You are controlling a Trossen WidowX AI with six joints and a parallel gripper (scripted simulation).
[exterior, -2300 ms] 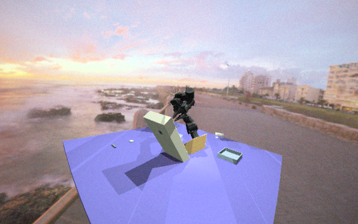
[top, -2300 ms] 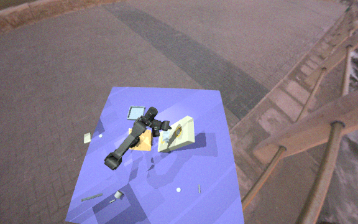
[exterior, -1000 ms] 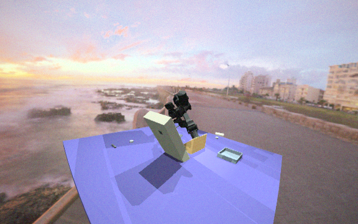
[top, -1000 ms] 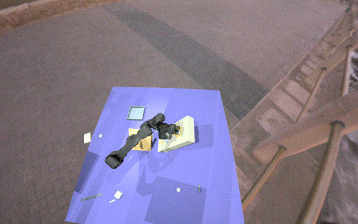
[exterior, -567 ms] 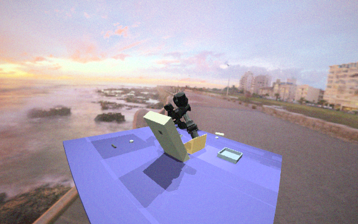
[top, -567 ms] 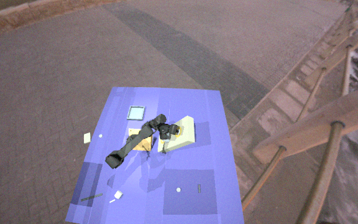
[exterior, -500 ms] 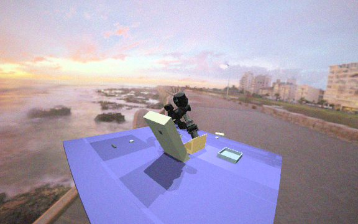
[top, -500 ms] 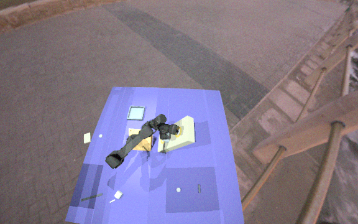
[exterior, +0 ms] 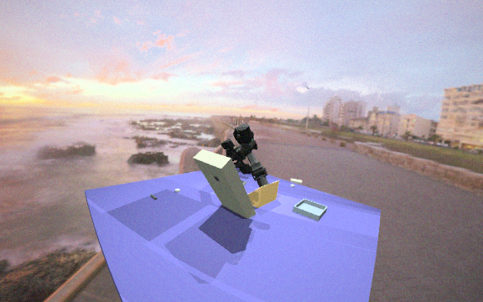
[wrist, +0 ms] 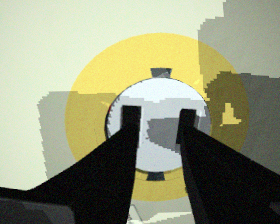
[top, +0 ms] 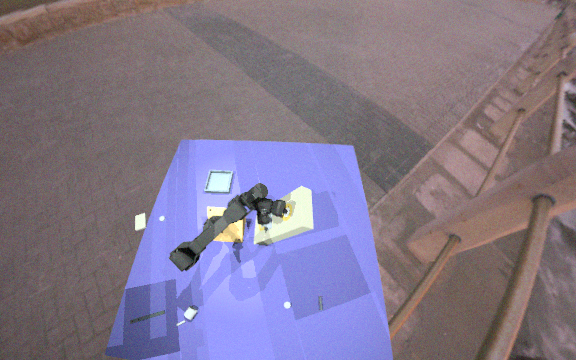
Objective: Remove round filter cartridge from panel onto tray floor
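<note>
Now: the round filter cartridge 2 cm ahead of my gripper tip and 1 cm below it. The rest, counted from my gripper tip: service panel (3 cm behind, 9 cm below); light-blue tray (41 cm behind, 29 cm to the left, 23 cm below); thin stick (17 cm ahead, 37 cm to the right, 23 cm below).
</note>
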